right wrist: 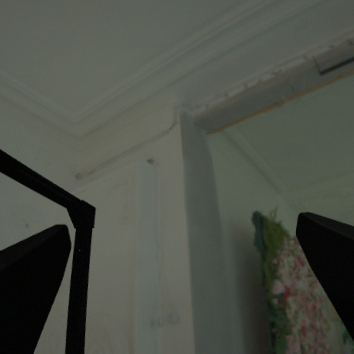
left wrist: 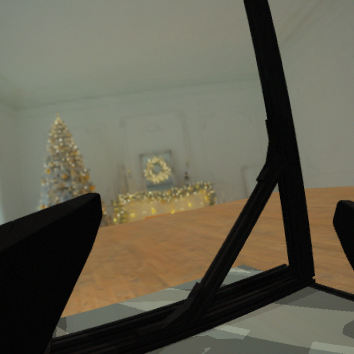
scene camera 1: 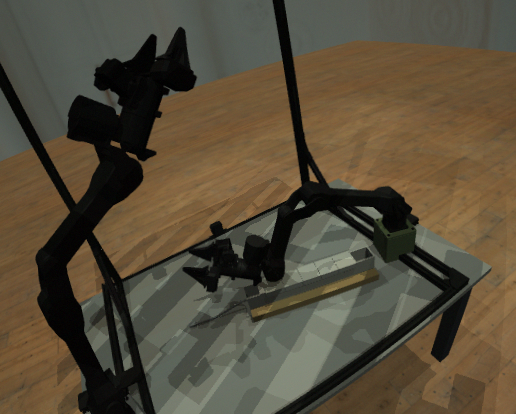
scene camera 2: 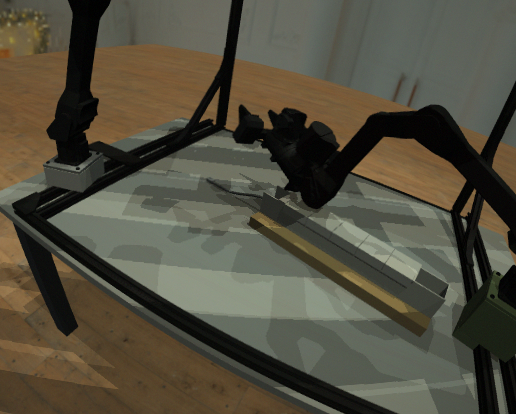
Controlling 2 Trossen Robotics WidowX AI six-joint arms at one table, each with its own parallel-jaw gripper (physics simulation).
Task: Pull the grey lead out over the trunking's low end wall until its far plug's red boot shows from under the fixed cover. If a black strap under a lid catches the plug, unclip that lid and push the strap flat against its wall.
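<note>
The grey trunking lies along a wooden strip. Pale lids cover its middle. The thin grey lead runs from the trunking's left end out over the table. No red boot or black strap can be made out. My left gripper is open and empty, above the table beyond the trunking's left end. My right gripper is open and empty, raised high at the upper left of scene camera 1.
The left arm bends over the trunking's left part and hides some of it in scene camera 1. Its green base block stands near the trunking's right end. Black frame rails and posts edge the table.
</note>
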